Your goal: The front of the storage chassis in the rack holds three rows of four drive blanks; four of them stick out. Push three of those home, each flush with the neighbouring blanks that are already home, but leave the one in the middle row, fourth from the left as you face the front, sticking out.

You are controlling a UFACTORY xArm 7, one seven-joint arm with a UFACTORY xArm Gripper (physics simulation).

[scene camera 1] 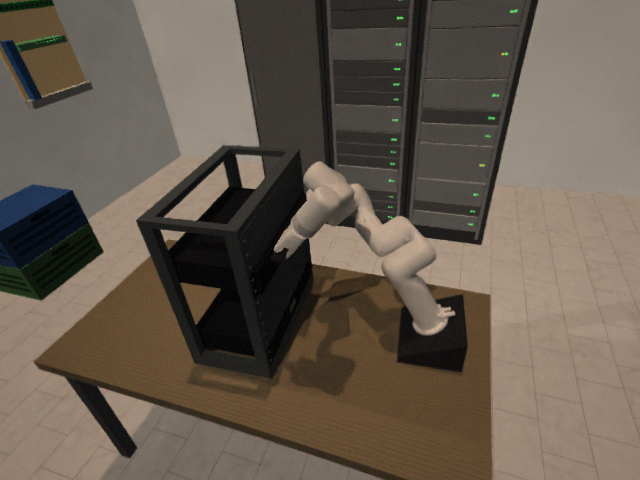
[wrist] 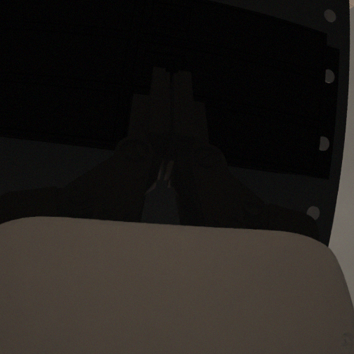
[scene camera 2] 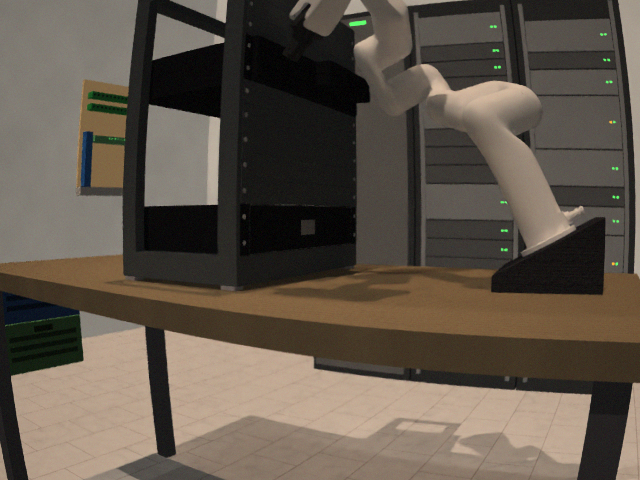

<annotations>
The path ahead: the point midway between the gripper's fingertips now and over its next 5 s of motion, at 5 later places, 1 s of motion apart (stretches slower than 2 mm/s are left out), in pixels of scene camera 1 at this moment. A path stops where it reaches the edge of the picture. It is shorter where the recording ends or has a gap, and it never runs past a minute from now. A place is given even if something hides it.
My gripper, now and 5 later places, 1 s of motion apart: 274,259; 280,258; 278,249; 271,248; 271,248; 273,253
</annotations>
